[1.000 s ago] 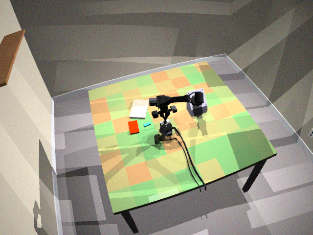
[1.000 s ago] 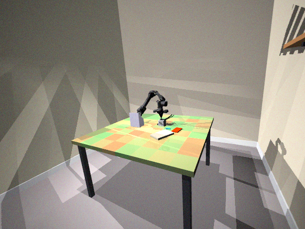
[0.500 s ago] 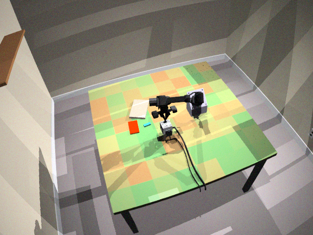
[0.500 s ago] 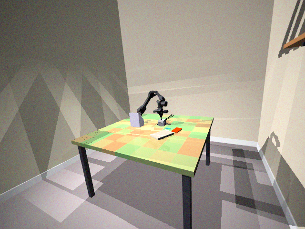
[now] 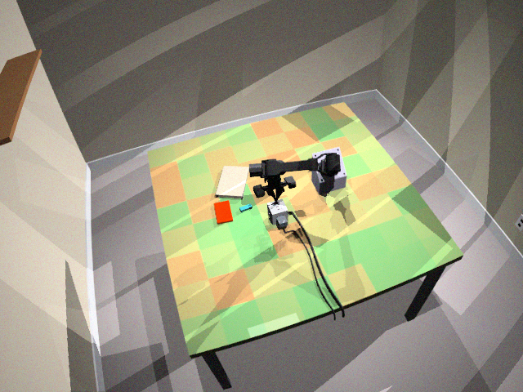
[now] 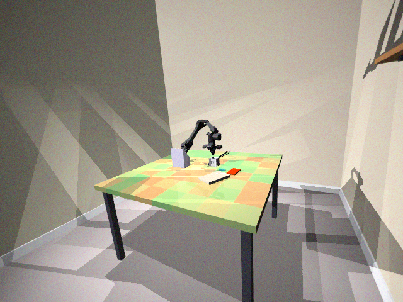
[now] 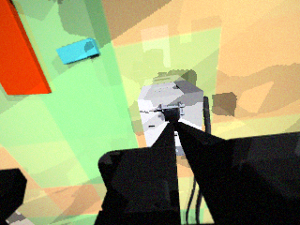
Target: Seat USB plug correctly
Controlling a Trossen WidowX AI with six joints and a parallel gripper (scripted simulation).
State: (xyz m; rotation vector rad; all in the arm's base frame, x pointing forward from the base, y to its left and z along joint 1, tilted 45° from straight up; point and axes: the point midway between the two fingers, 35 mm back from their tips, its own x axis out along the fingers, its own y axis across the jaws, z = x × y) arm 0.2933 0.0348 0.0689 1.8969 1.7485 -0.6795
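Now: the dark USB plug 20 mm below my gripper tip. From my gripper tip the other things lie so: beige pad 290 mm to the right, 130 mm ahead, 100 mm below; then cyan block 120 mm ahead, 100 mm to the right, 100 mm below.
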